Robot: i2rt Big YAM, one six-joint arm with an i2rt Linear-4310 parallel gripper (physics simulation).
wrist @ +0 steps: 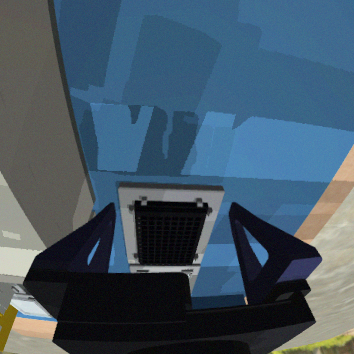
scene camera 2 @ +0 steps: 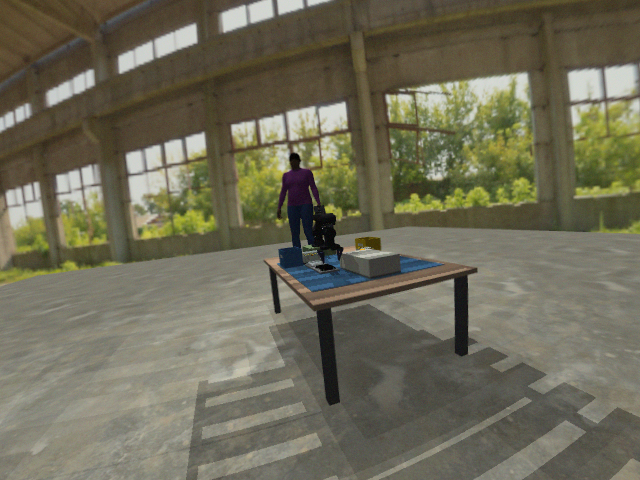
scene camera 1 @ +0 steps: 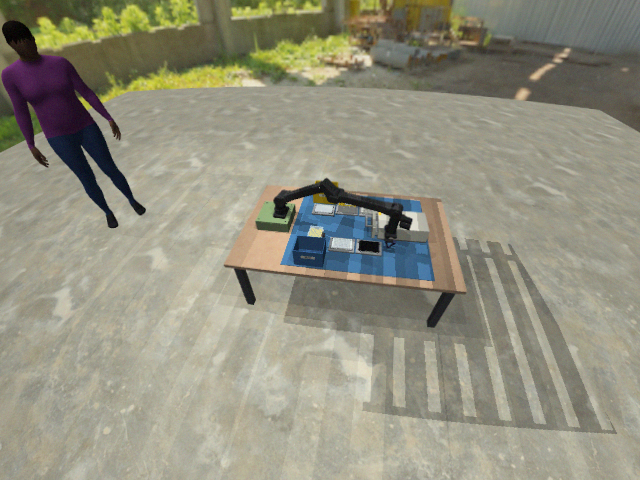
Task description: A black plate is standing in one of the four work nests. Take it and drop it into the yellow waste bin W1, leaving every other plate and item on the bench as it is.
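Places are measured from the arm's base along level axes (x ahead, y left, z up), in centimetres.
Pixels of known places: gripper, between the fingertips: [wrist: 173, 207] [scene camera 2: 331, 262] [scene camera 1: 387, 242]; arm's base, origin of its link: [scene camera 2: 319, 245] [scene camera 1: 281, 212].
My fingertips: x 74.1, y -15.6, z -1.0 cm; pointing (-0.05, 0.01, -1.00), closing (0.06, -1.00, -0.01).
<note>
Ahead of a thing's pixels: the offset from my fingertips to its top centre. "*": to the spot under its first point.
The black plate @[dz -4.1, dx -11.0, dy -0.7 cm] [scene camera 1: 369, 246] [scene camera 2: 324, 267] [wrist: 171, 235] lies flat in a light grey work nest @[* dz -5.5, dx -4.2, dy -5.7 cm] [wrist: 215, 200] with small corner clips, on the blue mat. My gripper [scene camera 1: 390, 244] [scene camera 2: 330, 256] [wrist: 173, 207] is open and empty. It hangs above the plate's nest, toward the plate's far end from the arm base, and its fingers stand on either side of the nest in the wrist view. The height above the plate is hard to tell. The yellow waste bin W1 @[dz +5.3, dx -48.2, dy +48.4 cm] [scene camera 1: 318, 199] [scene camera 2: 367, 243] [wrist: 6, 325] stands at the back, partly hidden behind the arm in scene camera 1.
A pale plate @[dz -4.1, dx -28.4, dy -1.4 cm] [scene camera 1: 341, 244] sits in the neighbouring nest. A dark blue bin @[dz +5.3, dx -46.3, dy -15.4 cm] [scene camera 1: 309, 254] [scene camera 2: 290, 257] and a yellowish item @[dz +0.8, dx -46.3, dy +0.0 cm] [scene camera 1: 315, 231] stand nearer the arm's green base [scene camera 1: 275, 222]. A large grey-white box @[dz +3.9, dx +9.3, dy +19.6 cm] [scene camera 1: 413, 235] [scene camera 2: 371, 263] [wrist: 30, 115] rises close beside the gripper. More nests @[dz -4.7, dx -46.9, dy +33.1 cm] [scene camera 1: 324, 209] lie at the back.
</note>
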